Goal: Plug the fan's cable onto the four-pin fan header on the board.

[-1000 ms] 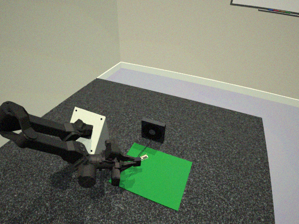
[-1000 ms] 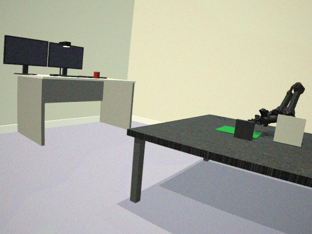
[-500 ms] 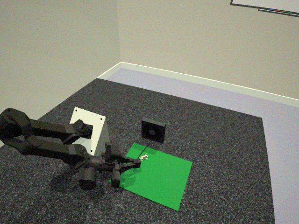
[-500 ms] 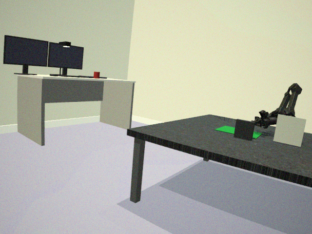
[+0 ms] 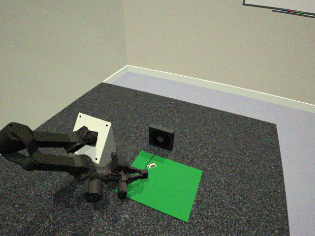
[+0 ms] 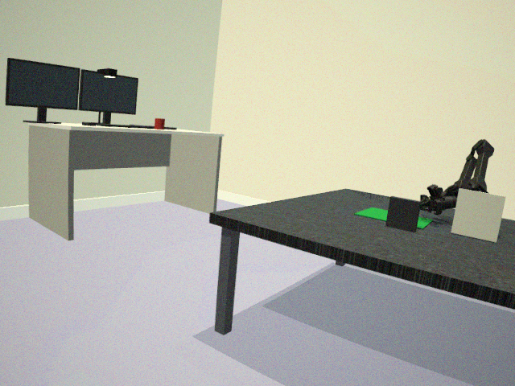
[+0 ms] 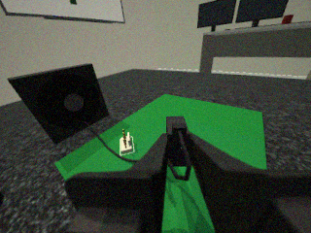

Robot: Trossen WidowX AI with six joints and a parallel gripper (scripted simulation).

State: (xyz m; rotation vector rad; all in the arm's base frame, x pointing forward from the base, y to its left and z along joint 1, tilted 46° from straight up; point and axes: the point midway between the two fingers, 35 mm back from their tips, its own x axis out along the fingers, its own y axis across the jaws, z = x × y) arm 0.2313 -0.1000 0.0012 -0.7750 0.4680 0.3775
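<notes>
The green board lies 80 mm below my gripper tip, 70 mm ahead of it and 30 mm to the left of it. From my gripper tip the other things lie so: black fan (220 mm to the left, 10 mm ahead); then dark plug (10 mm below).
</notes>
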